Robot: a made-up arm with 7 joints.
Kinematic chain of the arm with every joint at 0, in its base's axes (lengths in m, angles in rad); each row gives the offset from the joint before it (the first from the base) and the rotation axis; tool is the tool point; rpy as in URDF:
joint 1: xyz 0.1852 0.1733 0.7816 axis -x
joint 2: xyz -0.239 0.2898 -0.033 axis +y
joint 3: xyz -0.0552 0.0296 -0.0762 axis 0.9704 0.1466 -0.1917
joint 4: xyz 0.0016 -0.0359 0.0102 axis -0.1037 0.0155 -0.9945
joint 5: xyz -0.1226 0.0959 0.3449 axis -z
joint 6: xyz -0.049 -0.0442 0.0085 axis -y
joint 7: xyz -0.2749 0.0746 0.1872 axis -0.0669 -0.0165 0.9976
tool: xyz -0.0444 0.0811 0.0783 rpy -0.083 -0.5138 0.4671
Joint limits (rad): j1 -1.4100..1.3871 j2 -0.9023..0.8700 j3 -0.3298..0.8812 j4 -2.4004..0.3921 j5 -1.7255..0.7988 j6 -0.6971..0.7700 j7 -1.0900..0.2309
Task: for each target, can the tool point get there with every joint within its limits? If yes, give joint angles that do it. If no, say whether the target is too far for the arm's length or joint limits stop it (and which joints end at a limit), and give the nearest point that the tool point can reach.
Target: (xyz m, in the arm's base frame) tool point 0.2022 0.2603 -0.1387
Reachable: no: joint limits stop it (at a limit: joint 2, joint 3, joint 7) | nearest point 0.0822 0.2295 0.1871 | short by 0.349 m
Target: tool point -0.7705 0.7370 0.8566
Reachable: yes | joints 0.0224 -0.7622 0.1420 0.1348 0.2192 0.0518 -0.2654
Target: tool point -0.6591 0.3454 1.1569
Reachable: yes | joints 0.1026 -0.3946 0.2684 -0.5341 0.1249 -0.3831 -0.7319
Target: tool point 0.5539 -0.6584 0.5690
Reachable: no: joint limits stop it (at a limit: joint 1, joint 2, joint 7) | nearest point 0.3387 -0.3681 0.7308 | short by 0.396 m
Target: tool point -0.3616 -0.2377 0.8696
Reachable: yes | joints -0.1742 -0.6275 0.2499 -1.8358 0.1325 0.0522 -0.5685
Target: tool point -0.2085 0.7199 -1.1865
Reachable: no: too far | nearest point -0.2479 0.5849 -0.1658 | short by 1.030 m
